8 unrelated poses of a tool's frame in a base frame.
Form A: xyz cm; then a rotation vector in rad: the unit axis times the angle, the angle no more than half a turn.
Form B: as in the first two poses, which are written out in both.
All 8 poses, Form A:
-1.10 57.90 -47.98 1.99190 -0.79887 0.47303
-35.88 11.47 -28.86 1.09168 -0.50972 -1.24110
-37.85 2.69 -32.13 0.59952 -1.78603 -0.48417
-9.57 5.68 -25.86 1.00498 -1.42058 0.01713
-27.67 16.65 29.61 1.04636 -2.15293 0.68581
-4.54 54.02 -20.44 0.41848 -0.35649 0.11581
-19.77 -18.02 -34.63 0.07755 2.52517 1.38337
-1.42 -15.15 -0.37 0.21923 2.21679 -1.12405
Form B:
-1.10 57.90 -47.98 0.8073 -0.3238 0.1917 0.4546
-35.88 11.47 -28.86 0.4803 -0.2243 -0.5460 0.6487
-37.85 2.69 -32.13 0.2547 -0.7587 -0.2057 0.5632
-9.57 5.68 -25.86 0.4414 -0.6240 0.0075 0.6447
-27.67 16.65 29.61 0.3981 -0.8191 0.2609 0.3200
-4.54 54.02 -20.44 0.2065 -0.1759 0.0571 0.9608
-19.77 -18.02 -34.63 0.0267 0.8692 0.4762 0.1303
-1.42 -15.15 -0.37 0.0833 0.8424 -0.4272 0.3176

